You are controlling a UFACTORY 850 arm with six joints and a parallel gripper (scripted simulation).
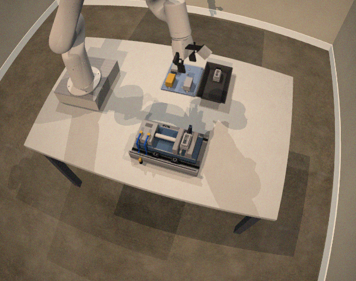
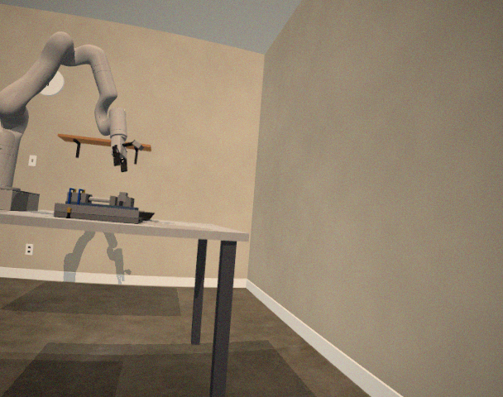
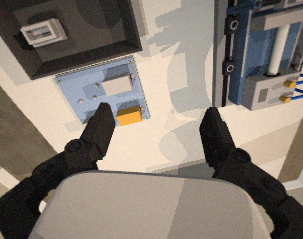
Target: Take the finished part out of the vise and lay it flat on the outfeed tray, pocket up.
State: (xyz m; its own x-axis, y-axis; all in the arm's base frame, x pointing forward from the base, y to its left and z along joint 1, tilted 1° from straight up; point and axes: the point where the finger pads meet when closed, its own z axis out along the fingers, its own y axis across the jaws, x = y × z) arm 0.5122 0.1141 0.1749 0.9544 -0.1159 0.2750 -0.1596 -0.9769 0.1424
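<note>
The vise is 20 mm ahead of my hand, 260 mm to the right of it and 210 mm below it. Also, from my hand: brass block (110 mm behind, 60 mm to the left, 230 mm below); blue fixture plate (60 mm behind, 110 mm to the left, 250 mm below).
</note>
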